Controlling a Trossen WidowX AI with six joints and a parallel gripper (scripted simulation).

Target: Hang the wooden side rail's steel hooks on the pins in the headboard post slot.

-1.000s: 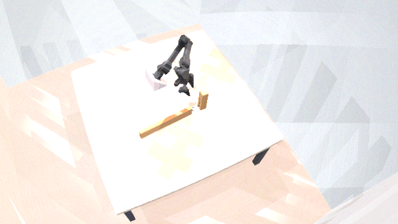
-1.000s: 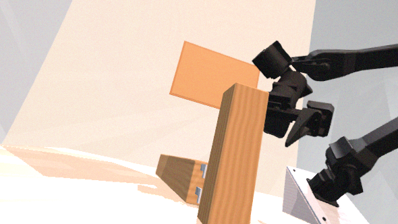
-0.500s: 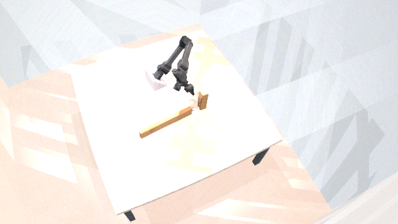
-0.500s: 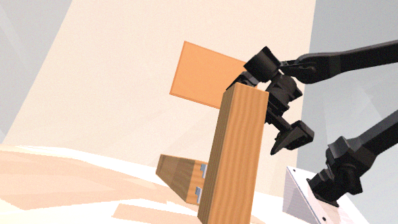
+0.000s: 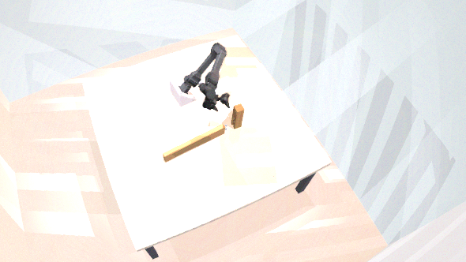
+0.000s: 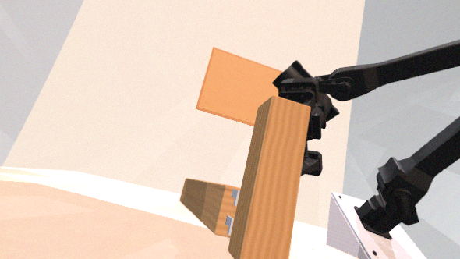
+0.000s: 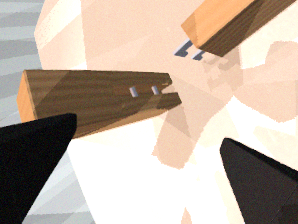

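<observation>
Right now the headboard post is 50 mm ahead of my gripper tip, 70 mm to the left of it and 50 mm below it.
</observation>
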